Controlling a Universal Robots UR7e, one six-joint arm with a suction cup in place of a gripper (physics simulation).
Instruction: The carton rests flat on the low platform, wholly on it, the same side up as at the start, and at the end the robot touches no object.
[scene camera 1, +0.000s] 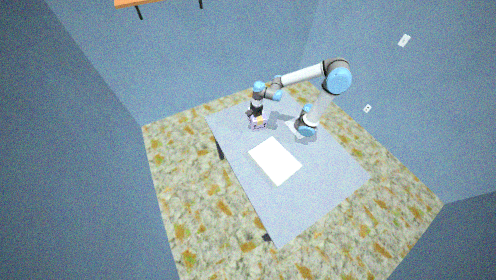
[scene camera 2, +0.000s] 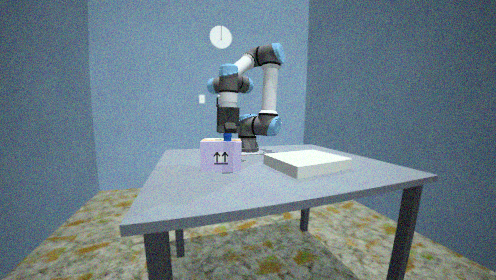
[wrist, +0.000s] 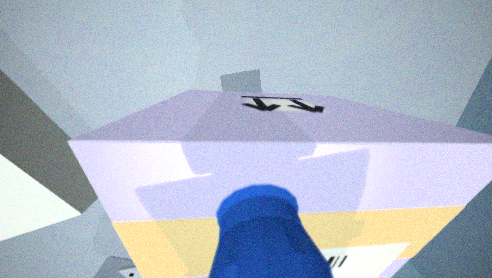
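Pixels of known places: end effector, tool point: (scene camera 2: 227, 143) (wrist: 254, 192); arm's base, origin of the base link: (scene camera 2: 246, 150).
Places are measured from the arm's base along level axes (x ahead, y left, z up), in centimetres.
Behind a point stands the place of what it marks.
The pale lilac carton (scene camera 1: 258, 126) {x 37.0, y -13.0, z 4.9 cm} (scene camera 2: 212, 156) {x 39.6, y -25.2, z 5.7 cm} (wrist: 150, 175) {x 40.2, y -15.5, z 11.6 cm} stands upright on the table, its two printed arrows pointing up in scene camera 2. A yellow band and a barcode label show on its top in the wrist view. My gripper's blue suction cup (scene camera 1: 257, 116) {x 37.2, y -18.9, z 10.3 cm} (scene camera 2: 227, 137) (wrist: 257, 202) is down on the carton's top face, and its lip appears to touch it. The cup is shut on the carton. The low white platform (scene camera 1: 275, 161) {x 41.2, y 19.5, z 4.1 cm} (scene camera 2: 307, 158) {x 44.4, y 15.3, z 4.1 cm} (wrist: 30, 200) {x 34.5, y 2.7, z 4.1 cm} lies apart from the carton, to its right in scene camera 2. The carton's underside is hidden.
The grey table (scene camera 1: 320, 185) {x 20.6, y 48.0, z -0.7 cm} (scene camera 2: 215, 202) {x 66.2, y -26.8, z -0.7 cm} carries the carton, the platform and the arm. The arm's base (scene camera 1: 306, 129) (scene camera 2: 248, 145) {x 6.7, y -1.0, z 4.2 cm} stands behind the carton and platform in scene camera 2. An orange-topped bench or shelf (scene camera 1: 137, 3) shows high at the wall.
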